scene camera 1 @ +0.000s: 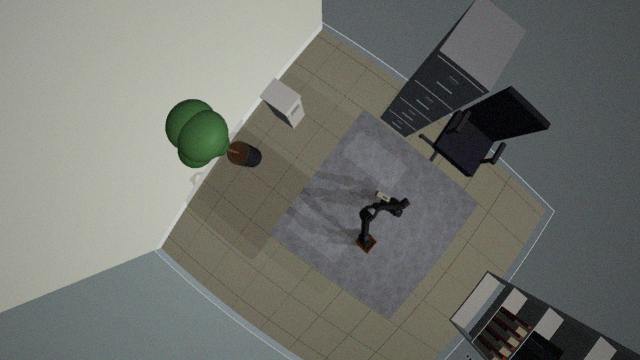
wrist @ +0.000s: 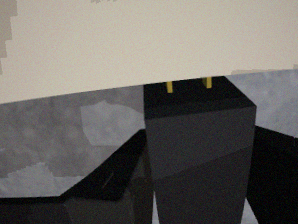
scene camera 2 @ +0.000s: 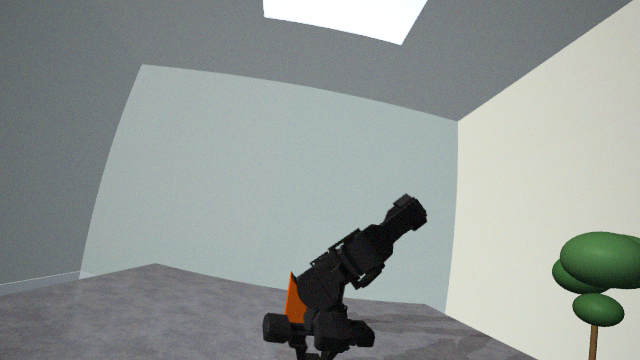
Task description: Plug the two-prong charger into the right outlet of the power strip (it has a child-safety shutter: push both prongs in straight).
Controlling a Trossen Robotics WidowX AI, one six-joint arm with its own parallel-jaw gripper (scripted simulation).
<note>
My gripper (wrist: 186, 134) holds a dark two-prong charger (wrist: 200, 132).
</note>
